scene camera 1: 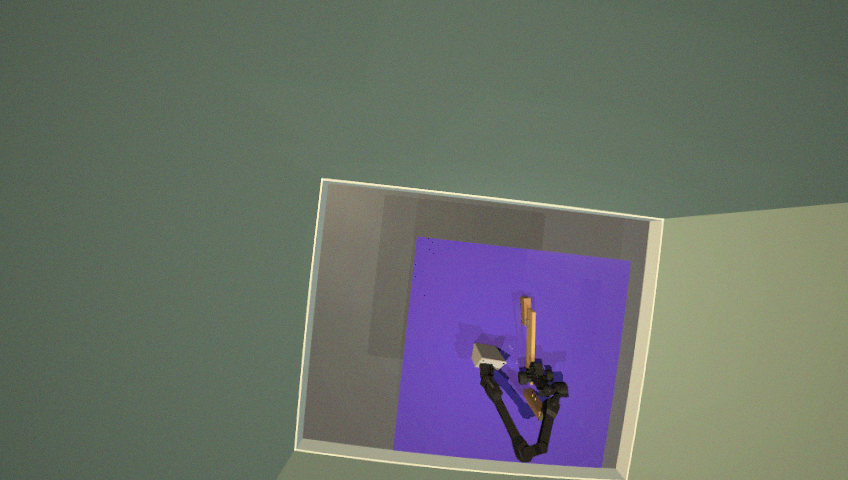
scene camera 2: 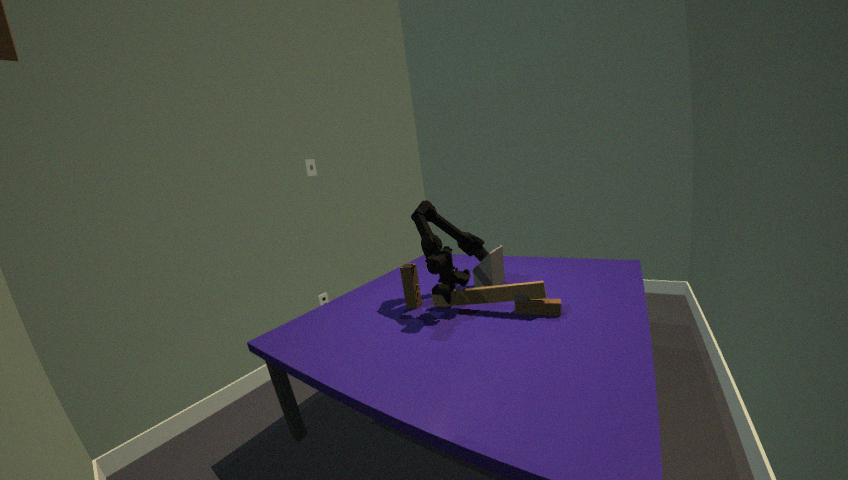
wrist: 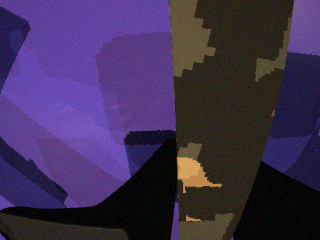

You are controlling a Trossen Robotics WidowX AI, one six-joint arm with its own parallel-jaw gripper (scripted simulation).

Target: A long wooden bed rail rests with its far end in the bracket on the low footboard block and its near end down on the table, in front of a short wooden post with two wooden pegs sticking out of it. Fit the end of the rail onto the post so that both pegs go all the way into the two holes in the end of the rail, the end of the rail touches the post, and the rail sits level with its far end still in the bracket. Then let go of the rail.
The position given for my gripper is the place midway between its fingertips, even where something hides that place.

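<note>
My gripper [scene camera 2: 449, 302], [wrist: 193, 144]. Wooden rail [scene camera 2: 534, 290], also in the wrist view [wrist: 227, 69].
</note>
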